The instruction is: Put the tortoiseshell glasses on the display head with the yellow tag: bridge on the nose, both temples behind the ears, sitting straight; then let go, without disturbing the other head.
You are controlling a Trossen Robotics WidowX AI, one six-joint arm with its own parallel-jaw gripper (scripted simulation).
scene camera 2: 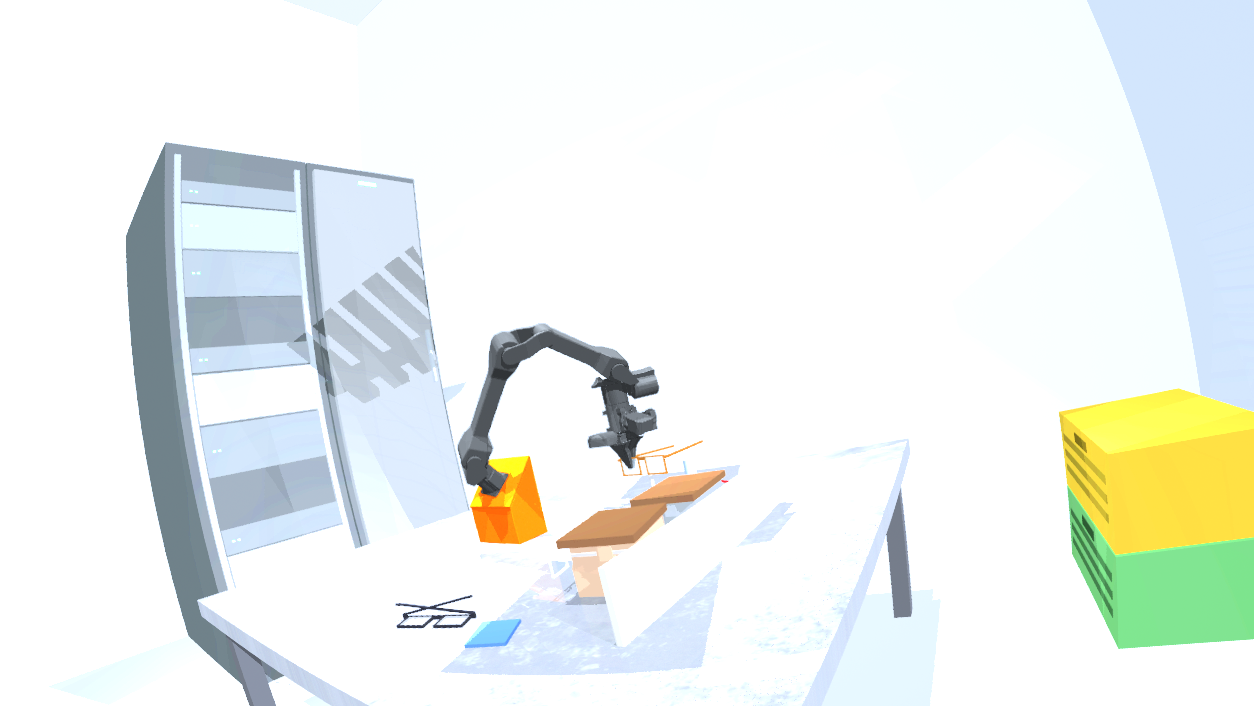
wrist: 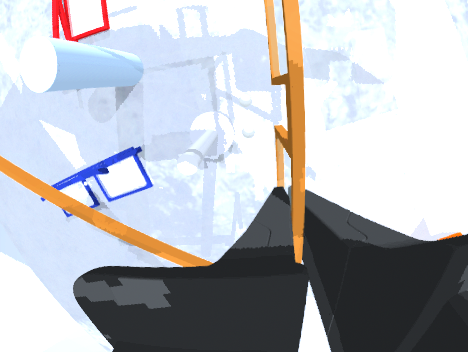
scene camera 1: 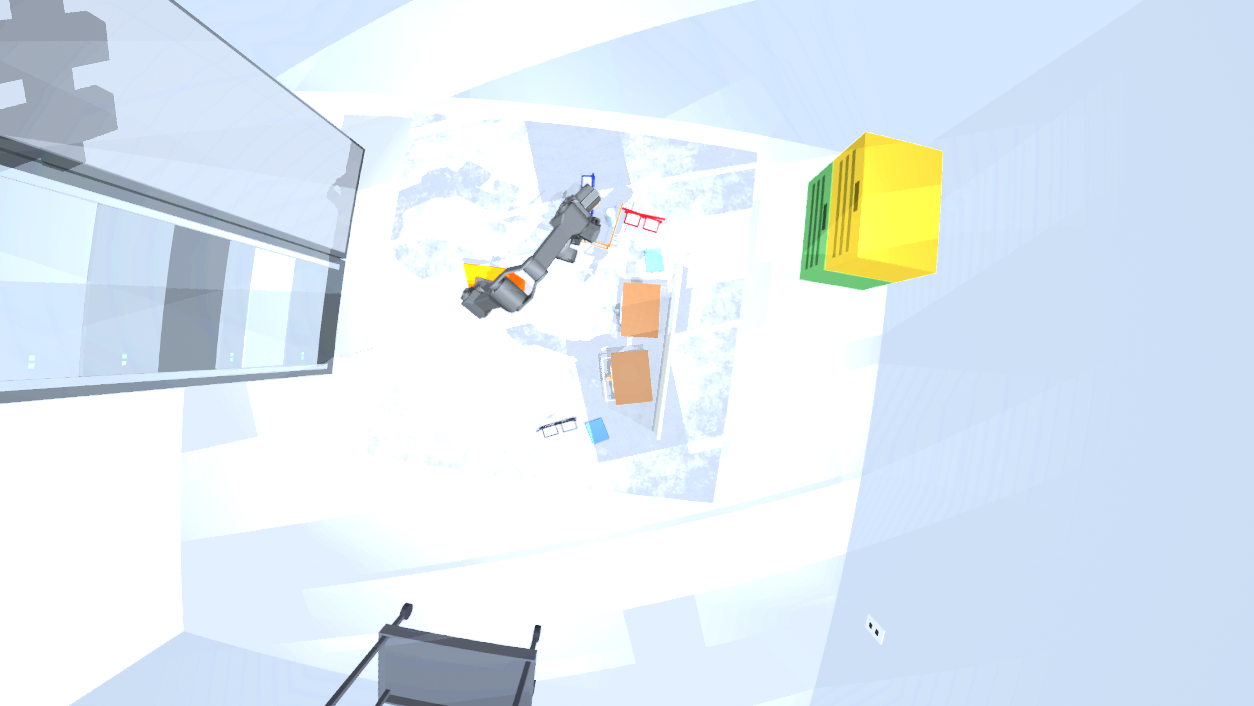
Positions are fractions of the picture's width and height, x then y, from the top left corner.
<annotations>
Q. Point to a blue tile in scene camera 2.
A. At 0.39, 0.90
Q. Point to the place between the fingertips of my gripper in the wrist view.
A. At 0.61, 0.56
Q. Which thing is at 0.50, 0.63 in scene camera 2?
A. My gripper.
</annotations>
